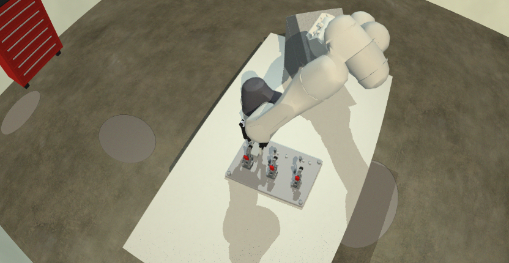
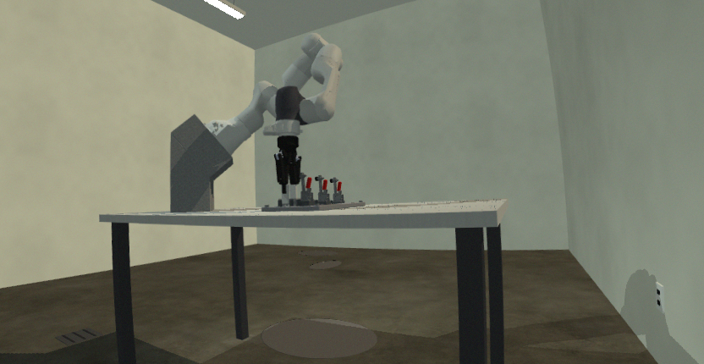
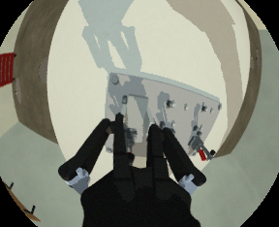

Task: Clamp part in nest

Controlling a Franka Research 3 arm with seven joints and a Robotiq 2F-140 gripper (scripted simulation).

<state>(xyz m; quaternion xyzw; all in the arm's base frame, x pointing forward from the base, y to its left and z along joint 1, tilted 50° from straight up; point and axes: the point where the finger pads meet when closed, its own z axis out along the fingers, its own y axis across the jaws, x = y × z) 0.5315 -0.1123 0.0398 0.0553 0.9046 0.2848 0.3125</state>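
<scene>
Right now the pale grey part is 3 cm below my hand. Round my hand: plate 11 cm to the left, 5 cm below, 3 cm ahead.
</scene>
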